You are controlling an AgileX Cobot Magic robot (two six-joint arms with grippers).
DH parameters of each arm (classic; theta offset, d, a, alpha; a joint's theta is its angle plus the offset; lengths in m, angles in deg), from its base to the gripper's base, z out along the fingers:
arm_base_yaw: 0 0.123 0 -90
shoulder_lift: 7.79 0 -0.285 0
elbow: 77.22 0 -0.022 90
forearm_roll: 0 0.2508 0 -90
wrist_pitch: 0 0 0.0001 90
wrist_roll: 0 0.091 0 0
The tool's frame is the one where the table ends.
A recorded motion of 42 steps. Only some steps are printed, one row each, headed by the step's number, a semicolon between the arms.
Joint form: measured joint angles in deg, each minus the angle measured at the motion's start. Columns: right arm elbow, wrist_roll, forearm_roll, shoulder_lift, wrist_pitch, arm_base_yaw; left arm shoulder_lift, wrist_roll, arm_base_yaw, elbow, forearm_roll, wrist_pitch.
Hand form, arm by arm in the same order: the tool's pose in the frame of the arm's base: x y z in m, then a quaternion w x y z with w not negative. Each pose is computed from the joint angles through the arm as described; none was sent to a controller.
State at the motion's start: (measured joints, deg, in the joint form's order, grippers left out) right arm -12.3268 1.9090 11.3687 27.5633 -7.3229 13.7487; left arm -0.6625 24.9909 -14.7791 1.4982 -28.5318 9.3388
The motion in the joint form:
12: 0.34 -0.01 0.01 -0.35 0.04 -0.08; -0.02 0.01 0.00 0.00 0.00 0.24
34: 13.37 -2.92 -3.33 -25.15 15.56 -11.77; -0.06 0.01 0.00 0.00 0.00 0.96
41: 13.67 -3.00 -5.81 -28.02 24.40 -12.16; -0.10 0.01 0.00 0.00 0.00 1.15
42: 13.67 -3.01 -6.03 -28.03 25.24 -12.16; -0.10 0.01 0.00 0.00 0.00 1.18
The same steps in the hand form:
12: 0.1056 0.0234 0.2586 0.67100 0.00556 0.72592 0.15087; 0.0525 -0.0214 0.1916 0.66691 0.10083 0.72584 -0.13498
34: 0.0599 0.0039 0.1916 0.66244 0.02570 0.74633 0.05920; 0.0522 -0.0218 0.1907 0.66275 0.10335 0.72903 -0.13636
41: 0.0545 0.0041 0.1789 0.62178 0.00912 0.78197 0.04271; 0.0520 -0.0220 0.1904 0.66183 0.10401 0.72970 -0.13675
42: 0.0541 0.0041 0.1776 0.61617 0.00758 0.78649 0.04124; 0.0520 -0.0220 0.1904 0.66165 0.10411 0.72984 -0.13680

